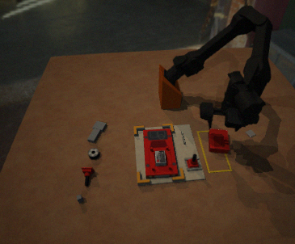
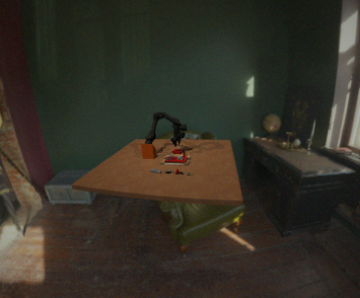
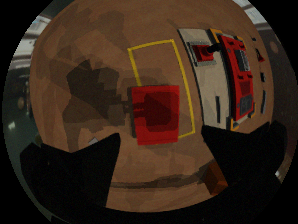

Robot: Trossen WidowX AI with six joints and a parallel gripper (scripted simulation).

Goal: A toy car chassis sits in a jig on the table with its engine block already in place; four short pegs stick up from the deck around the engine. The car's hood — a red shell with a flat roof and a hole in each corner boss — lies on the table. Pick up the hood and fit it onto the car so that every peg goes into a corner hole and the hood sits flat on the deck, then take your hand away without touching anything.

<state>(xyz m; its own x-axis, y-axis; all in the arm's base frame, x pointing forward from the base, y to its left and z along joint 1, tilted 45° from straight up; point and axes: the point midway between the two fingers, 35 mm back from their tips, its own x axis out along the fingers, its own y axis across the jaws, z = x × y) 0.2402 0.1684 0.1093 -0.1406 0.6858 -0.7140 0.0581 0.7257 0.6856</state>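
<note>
My gripper tip is 6 cm above the red hood. Round my gripper tip: small grey tile (6 cm behind, 14 cm to the left, 8 cm below); then grey engine block (10 cm ahead, 21 cm to the right, 6 cm below); then wheel (9 cm ahead, 46 cm to the right, 7 cm below).
</note>
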